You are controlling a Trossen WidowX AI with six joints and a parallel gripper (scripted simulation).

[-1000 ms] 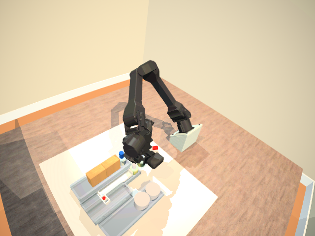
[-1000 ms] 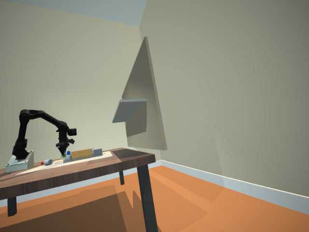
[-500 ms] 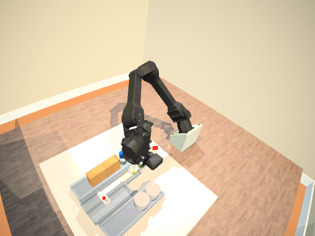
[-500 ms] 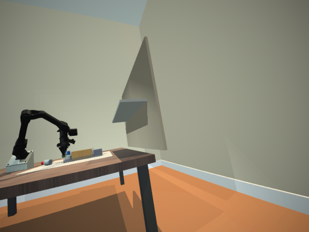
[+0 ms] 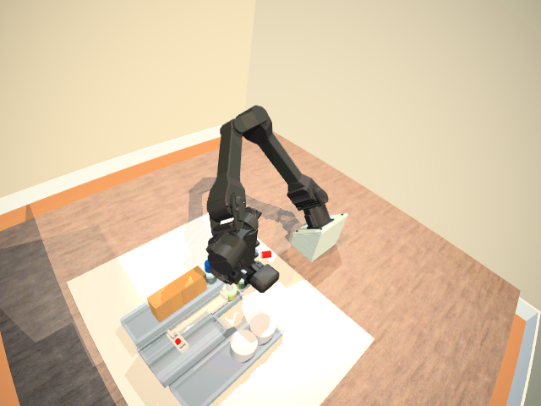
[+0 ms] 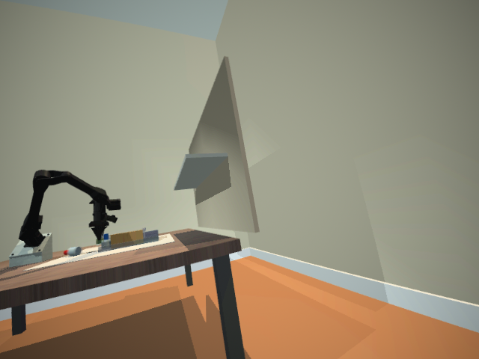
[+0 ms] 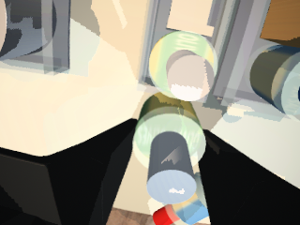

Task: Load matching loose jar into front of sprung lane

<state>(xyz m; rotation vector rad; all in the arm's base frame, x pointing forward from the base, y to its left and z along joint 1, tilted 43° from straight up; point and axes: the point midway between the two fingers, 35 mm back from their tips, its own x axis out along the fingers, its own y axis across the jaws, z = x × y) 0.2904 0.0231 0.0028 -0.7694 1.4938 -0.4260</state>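
Now: gripper tip 170 mm short of the grey rack, 60 mm to the right of it and 40 mm above it. From my gripper tip the other things lie so: red knob (210 mm ahead, 80 mm to the left, 20 mm above).
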